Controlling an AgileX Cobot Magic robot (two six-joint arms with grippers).
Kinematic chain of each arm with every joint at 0, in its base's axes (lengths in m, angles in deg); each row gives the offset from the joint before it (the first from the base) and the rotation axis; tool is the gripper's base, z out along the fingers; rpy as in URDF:
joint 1: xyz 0 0 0.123 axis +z
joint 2: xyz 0 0 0 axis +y
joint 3: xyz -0.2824 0 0.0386 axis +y
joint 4: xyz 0.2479 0 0.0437 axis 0.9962 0 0.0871
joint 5: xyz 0 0 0 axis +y
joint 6: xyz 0.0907 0 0.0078 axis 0.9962 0 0.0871
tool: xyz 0 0 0 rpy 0 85 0
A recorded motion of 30 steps. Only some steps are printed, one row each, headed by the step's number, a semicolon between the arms.
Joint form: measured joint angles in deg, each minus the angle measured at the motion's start. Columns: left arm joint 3, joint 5, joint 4, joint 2, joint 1, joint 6; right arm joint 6, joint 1, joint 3, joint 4, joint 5, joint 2.
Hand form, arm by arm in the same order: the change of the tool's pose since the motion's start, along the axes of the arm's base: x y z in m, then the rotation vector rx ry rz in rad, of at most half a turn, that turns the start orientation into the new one. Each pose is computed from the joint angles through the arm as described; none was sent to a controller.
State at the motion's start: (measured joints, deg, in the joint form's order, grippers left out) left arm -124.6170 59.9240 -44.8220 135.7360 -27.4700 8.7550; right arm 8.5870 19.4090 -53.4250 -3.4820 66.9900 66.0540
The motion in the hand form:
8: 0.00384 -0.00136 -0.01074 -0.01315 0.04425 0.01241; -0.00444 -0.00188 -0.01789 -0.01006 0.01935 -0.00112
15: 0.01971 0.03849 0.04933 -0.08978 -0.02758 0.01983; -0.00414 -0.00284 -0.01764 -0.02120 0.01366 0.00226
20: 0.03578 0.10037 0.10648 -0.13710 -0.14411 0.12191; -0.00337 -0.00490 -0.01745 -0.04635 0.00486 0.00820
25: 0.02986 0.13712 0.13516 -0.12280 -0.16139 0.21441; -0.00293 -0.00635 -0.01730 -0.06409 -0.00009 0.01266
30: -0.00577 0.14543 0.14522 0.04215 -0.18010 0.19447; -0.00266 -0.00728 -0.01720 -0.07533 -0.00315 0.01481
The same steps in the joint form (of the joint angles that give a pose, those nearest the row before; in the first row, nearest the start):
8: -1.05 0.57 -1.33 1.88 0.24 -1.09; 0.28 0.00 4.20 -0.28 -2.62 -0.33
15: -9.67 7.48 -3.26 -0.05 5.55 -1.49; 0.23 0.00 4.20 -0.99 -2.67 -0.37
20: -17.50 10.36 -3.42 -2.26 12.88 -3.15; 0.18 0.00 4.20 -2.53 -2.68 -0.37
25: -14.90 10.68 -1.59 -7.31 16.68 -5.69; 0.11 0.00 4.20 -3.58 -2.61 -0.37
30: -1.24 10.76 6.89 -17.78 15.67 -3.36; 0.11 0.00 4.20 -4.26 -2.56 -0.37

